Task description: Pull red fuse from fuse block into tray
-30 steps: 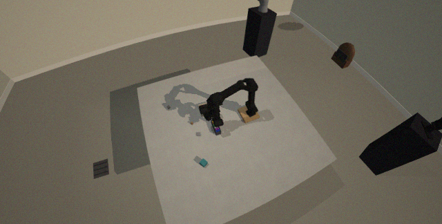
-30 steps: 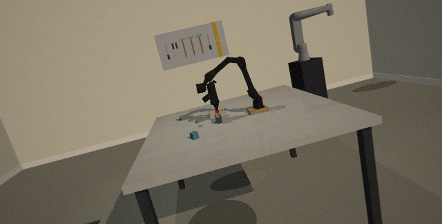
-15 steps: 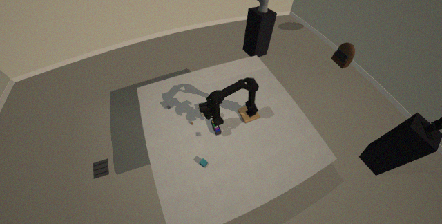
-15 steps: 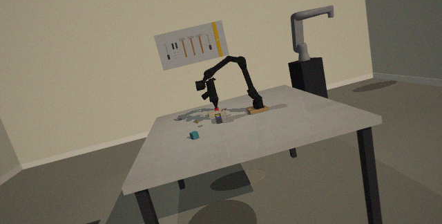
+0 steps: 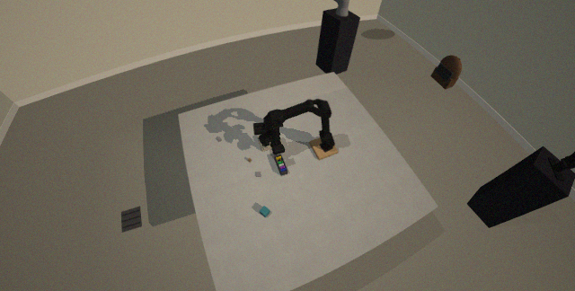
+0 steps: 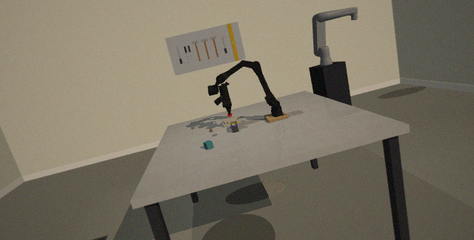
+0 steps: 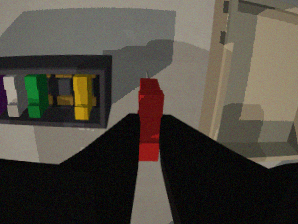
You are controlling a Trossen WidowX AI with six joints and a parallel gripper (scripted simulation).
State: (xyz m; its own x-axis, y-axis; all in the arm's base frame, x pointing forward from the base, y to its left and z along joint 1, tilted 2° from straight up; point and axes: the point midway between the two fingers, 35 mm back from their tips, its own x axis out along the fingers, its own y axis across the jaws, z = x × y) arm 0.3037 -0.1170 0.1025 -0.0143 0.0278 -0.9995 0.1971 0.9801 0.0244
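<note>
My gripper tip is now 20 mm past the tray, 100 mm to the left of it and 90 mm above it. From my gripper tip the other things lie so: teal cube (220 mm ahead, 280 mm to the left, 80 mm below); red fuse (10 mm below).
</note>
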